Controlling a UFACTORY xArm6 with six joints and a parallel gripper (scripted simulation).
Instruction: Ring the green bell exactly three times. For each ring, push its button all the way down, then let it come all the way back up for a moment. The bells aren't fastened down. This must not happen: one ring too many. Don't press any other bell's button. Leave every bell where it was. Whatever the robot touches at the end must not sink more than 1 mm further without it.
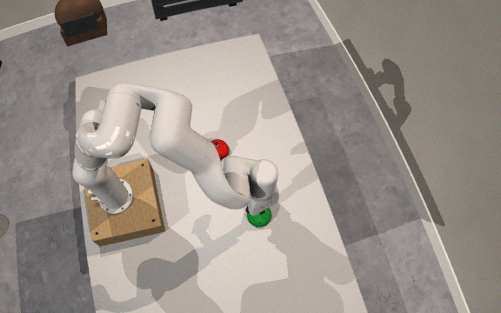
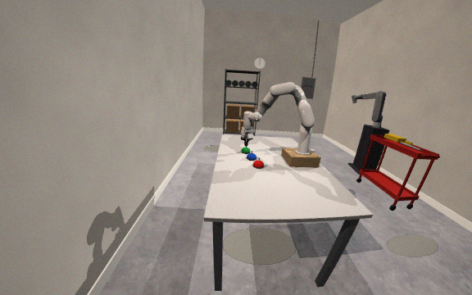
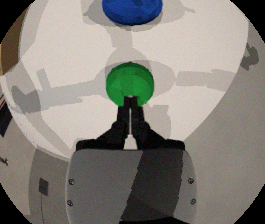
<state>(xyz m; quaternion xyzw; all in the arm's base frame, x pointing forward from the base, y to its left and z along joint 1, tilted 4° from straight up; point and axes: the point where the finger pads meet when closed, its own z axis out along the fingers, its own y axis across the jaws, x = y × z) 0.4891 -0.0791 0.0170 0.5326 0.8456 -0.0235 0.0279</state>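
Right now the green bell is 4 cm below my hand. From my hand the other things lie so: red bell 26 cm to the left, 13 cm behind, 4 cm below; blue bell 13 cm to the left, 6 cm behind, 4 cm below.
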